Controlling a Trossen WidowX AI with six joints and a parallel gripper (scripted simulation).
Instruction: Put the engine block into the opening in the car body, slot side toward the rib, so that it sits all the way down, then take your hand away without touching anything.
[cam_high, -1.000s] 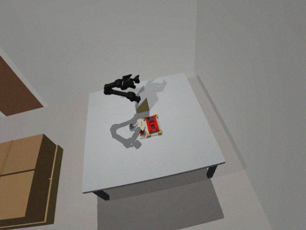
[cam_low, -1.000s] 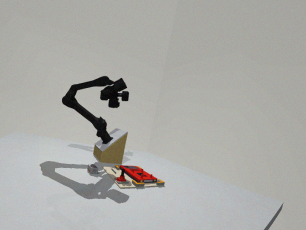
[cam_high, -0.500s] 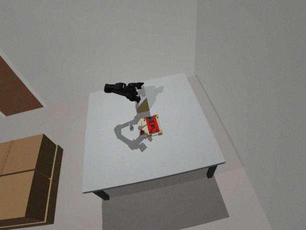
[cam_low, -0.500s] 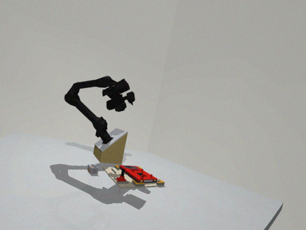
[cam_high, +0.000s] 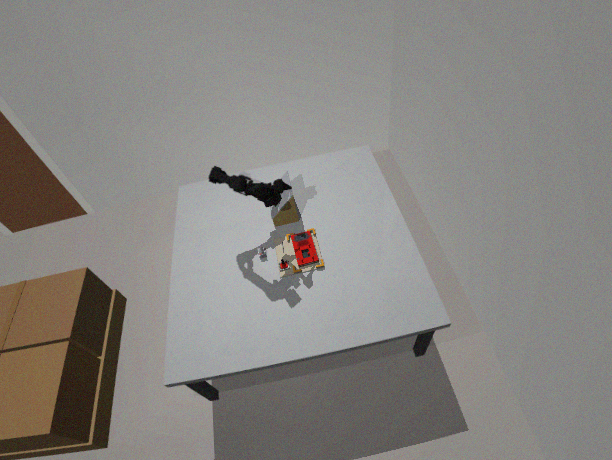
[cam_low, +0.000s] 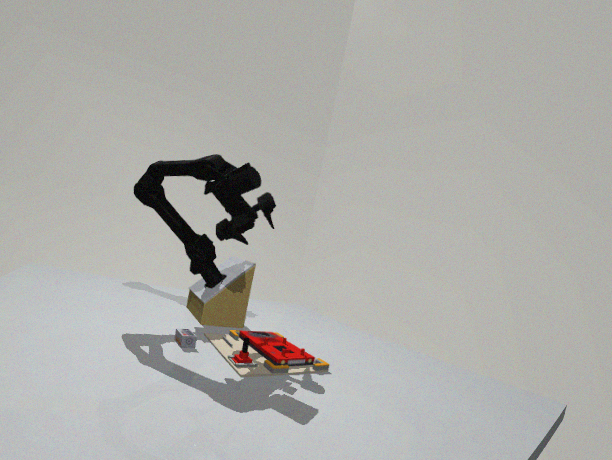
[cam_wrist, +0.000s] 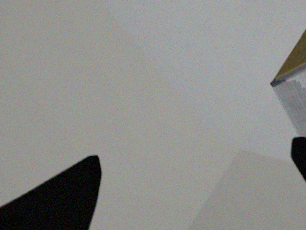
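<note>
Right now my gripper tip is 110 mm short of the grey engine block, 210 mm to the left of it and 280 mm above it. Also, from my gripper tip: black post 220 mm ahead, 120 mm to the right, 260 mm below.
</note>
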